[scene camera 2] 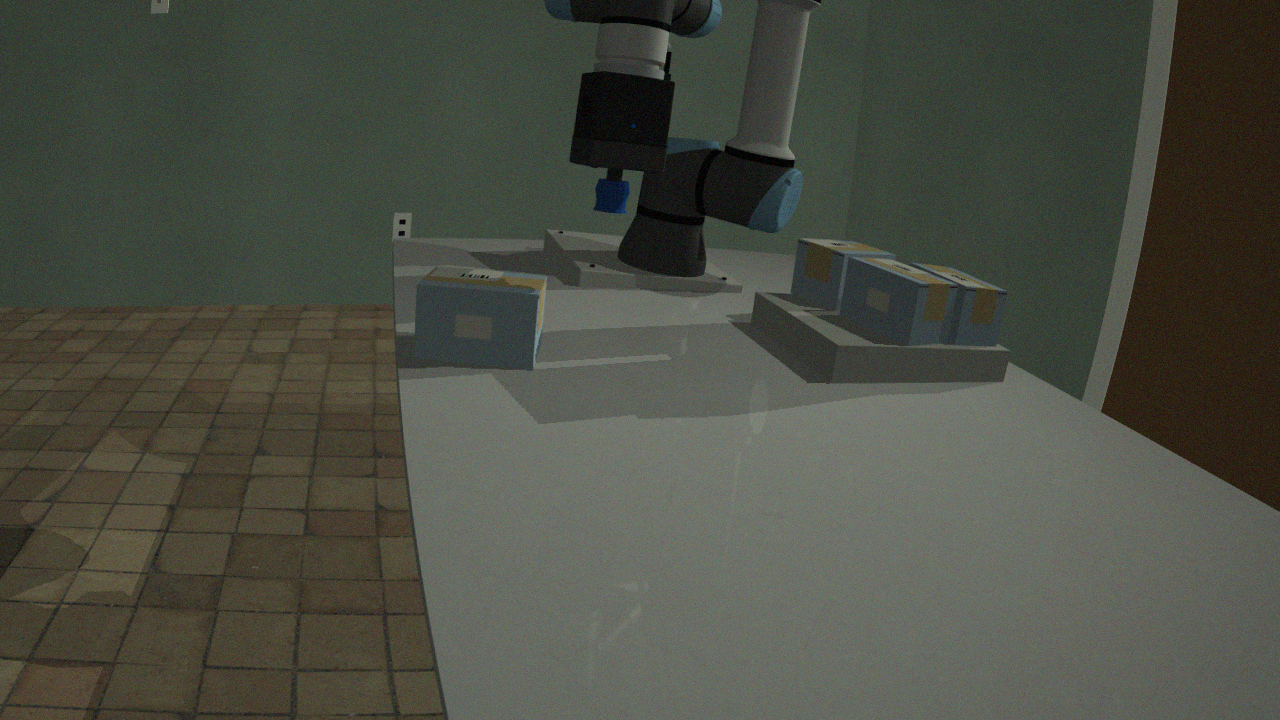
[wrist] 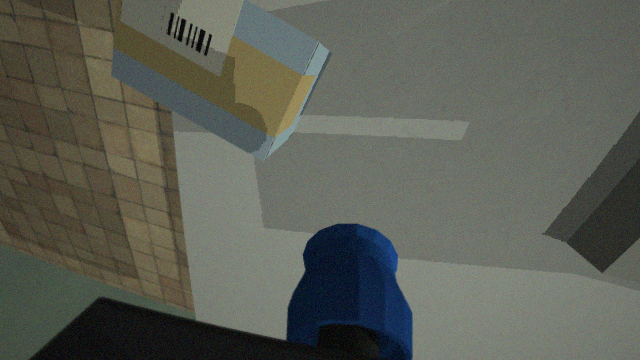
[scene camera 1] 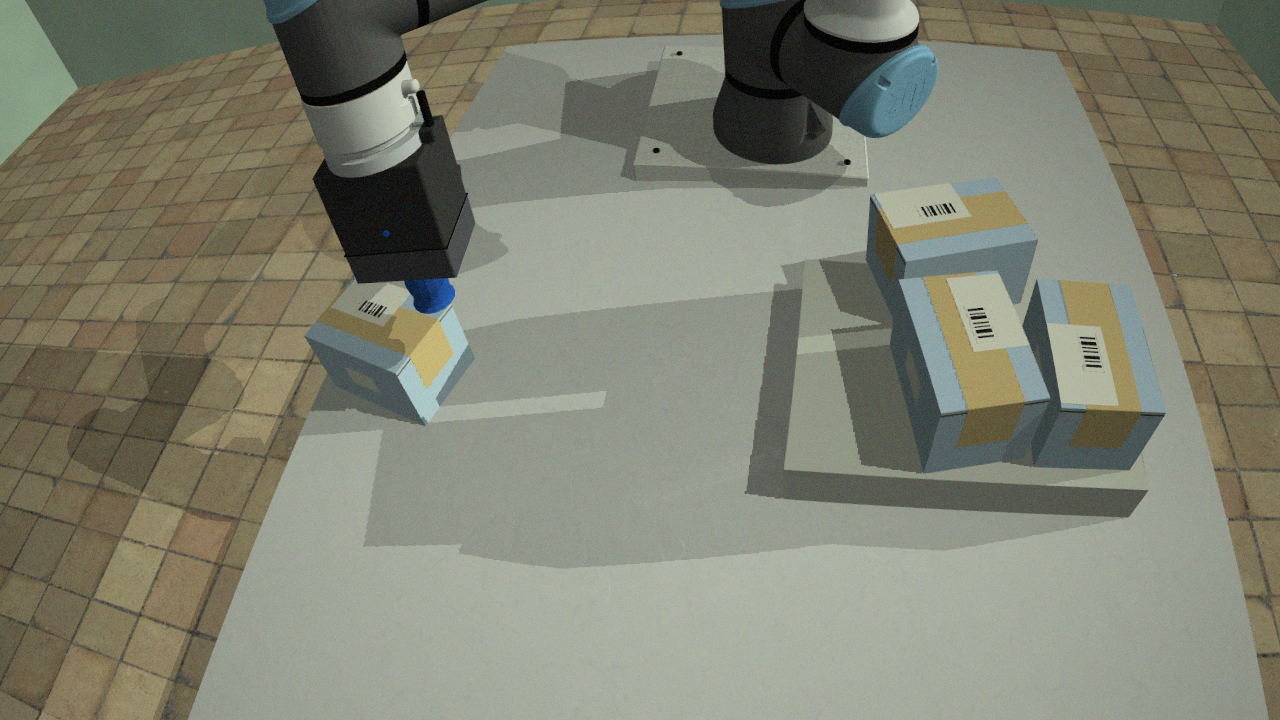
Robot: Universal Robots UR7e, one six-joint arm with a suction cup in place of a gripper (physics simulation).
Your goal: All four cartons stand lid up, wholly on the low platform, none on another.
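One carton stands lid up on the table, off the platform, near the table's left edge. Three cartons stand lid up on the low platform: a back carton, a front middle carton and a right carton. None rests on another; the lower part of the back one is partly hidden in scene camera 1. My suction cup is open and carries nothing. It hangs clearly above the table, behind the left carton in scene camera 2.
The arm's base plate is at the back of the table. The tiled floor lies beyond the left table edge. Shadows lie across the table and the platform's left part.
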